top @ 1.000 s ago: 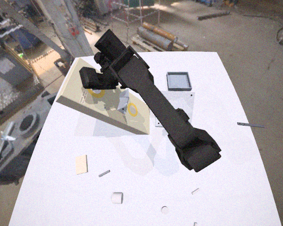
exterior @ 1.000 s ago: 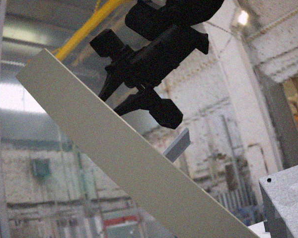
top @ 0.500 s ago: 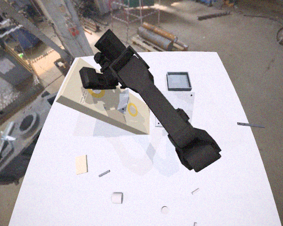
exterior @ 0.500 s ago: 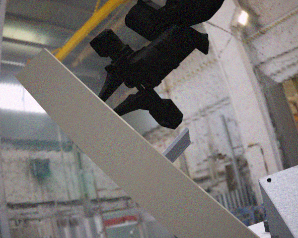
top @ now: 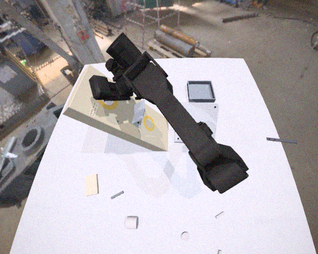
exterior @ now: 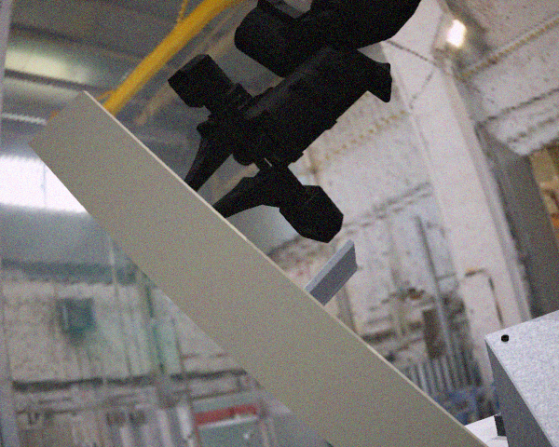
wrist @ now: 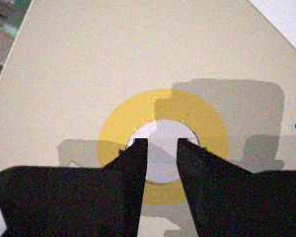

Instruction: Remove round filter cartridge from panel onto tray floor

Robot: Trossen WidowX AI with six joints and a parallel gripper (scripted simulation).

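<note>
My gripper tip is now 10 mm short of the round white filter cartridge and 10 mm above it. From my gripper tip the other things lie so: beige card (170 mm ahead, 250 mm to the left, 280 mm below); grey tray (430 mm behind, 240 mm to the right, 280 mm below); grey bracket (90 mm behind, 10 mm to the left, 100 mm below).
</note>
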